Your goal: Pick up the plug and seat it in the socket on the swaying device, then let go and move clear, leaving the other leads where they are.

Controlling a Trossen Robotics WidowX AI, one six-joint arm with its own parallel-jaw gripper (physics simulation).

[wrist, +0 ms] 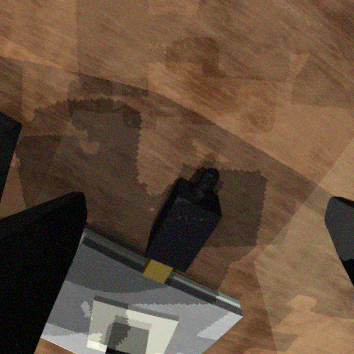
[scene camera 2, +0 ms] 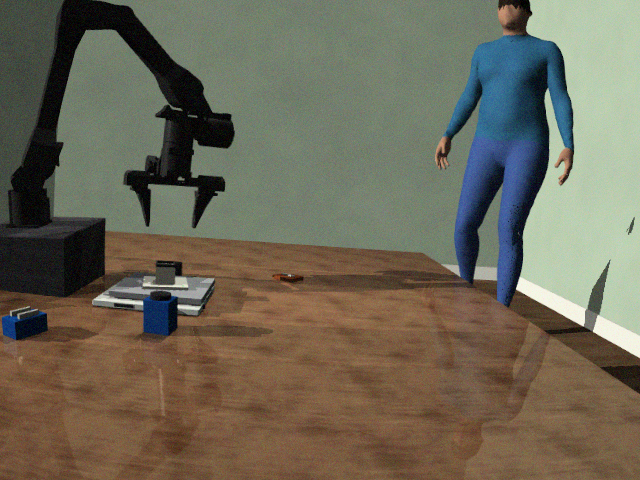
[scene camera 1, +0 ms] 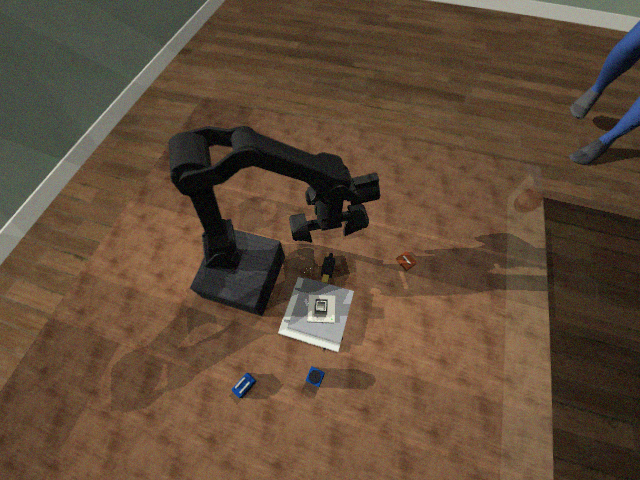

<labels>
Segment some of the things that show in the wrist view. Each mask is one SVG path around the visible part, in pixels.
The gripper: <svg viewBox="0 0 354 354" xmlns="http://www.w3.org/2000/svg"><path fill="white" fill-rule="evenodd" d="M331 196L328 199L324 223L337 255L354 287L354 201L341 196ZM83 192L72 191L0 219L0 354L34 353L52 306L76 253L85 225L87 211Z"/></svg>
A plug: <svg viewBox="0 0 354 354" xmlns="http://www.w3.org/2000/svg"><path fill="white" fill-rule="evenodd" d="M215 168L207 168L199 181L194 183L182 177L178 178L150 230L144 254L146 259L142 275L163 283L173 268L185 272L222 217L218 194L212 190L219 178L219 173Z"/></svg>
</labels>
